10 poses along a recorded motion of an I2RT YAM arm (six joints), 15 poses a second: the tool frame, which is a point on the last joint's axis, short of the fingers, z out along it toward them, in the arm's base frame.
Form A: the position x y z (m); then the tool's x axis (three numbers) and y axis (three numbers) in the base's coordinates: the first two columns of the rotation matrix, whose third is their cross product.
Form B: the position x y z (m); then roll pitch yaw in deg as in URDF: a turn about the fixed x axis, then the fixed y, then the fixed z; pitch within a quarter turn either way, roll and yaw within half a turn. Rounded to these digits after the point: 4 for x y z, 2 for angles.
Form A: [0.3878, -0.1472, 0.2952, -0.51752, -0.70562, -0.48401, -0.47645, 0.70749, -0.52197]
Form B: [0.3878, -0.1472, 0.2952, -143.38, 28.95, -126.26]
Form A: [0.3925, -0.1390, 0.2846, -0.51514, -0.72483, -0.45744, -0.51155, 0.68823, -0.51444]
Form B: [0.3925, -0.1390, 0.2846, -144.65, 27.22, -125.40]
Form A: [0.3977, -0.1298, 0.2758, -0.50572, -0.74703, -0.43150, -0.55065, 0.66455, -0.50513]
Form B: [0.3977, -0.1298, 0.2758, -145.95, 25.56, -124.10]
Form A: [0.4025, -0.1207, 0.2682, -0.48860, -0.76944, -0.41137, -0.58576, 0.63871, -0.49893]
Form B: [0.4025, -0.1207, 0.2682, -146.81, 24.29, -122.42]
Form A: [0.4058, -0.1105, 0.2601, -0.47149, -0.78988, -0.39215, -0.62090, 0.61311, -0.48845]
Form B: [0.4058, -0.1105, 0.2601, -147.93, 23.09, -120.83]
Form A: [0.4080, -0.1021, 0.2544, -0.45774, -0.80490, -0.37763, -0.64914, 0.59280, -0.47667]
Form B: [0.4080, -0.1021, 0.2544, -149.02, 22.19, -119.63]
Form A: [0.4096, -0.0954, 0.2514, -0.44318, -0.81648, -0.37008, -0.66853, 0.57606, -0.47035]
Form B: [0.4096, -0.0954, 0.2514, -149.58, 21.72, -118.49]
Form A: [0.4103, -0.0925, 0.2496, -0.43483, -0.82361, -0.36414, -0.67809, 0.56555, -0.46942]
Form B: [0.4103, -0.0925, 0.2496, -149.73, 21.35, -117.83]
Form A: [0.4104, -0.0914, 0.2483, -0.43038, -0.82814, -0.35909, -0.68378, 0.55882, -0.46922]
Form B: [0.4104, -0.0914, 0.2483, -149.82, 21.04, -117.46]
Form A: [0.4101, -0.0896, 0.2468, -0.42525, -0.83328, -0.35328, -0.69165, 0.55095, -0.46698]
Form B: [0.4101, -0.0896, 0.2468, -150.06, 20.69, -117.04]
